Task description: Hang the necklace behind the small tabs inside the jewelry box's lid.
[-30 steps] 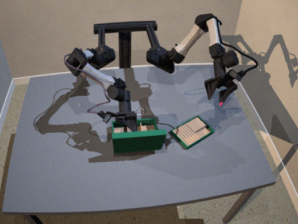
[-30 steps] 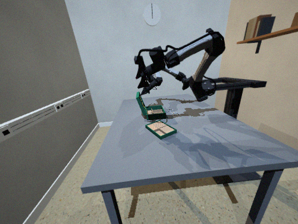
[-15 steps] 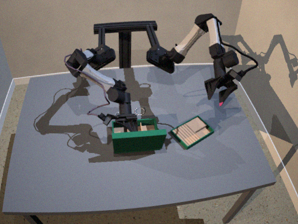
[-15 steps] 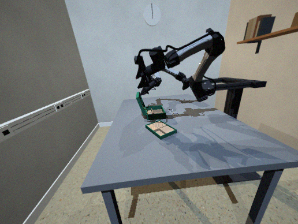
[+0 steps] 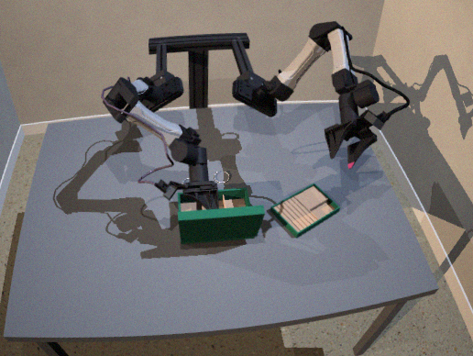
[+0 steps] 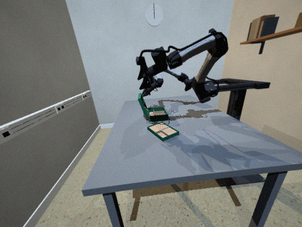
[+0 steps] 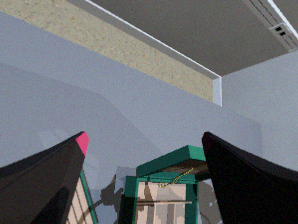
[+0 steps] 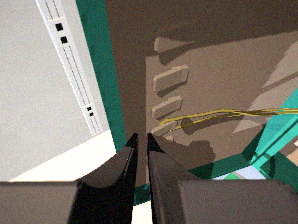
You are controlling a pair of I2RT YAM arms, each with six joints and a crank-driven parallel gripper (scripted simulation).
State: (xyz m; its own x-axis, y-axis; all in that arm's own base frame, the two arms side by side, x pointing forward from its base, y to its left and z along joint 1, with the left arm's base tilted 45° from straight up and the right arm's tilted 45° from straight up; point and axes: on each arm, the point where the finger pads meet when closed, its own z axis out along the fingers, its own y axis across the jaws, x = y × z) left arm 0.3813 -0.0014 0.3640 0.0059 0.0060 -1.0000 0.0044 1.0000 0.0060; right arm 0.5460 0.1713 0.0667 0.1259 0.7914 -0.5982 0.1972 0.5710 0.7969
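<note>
The green jewelry box lies 120 mm behind my right hand and 100 mm below it. From my right hand the other things lie so: green-rimmed tray: 190 mm behind, 330 mm to the left, 210 mm below.
</note>
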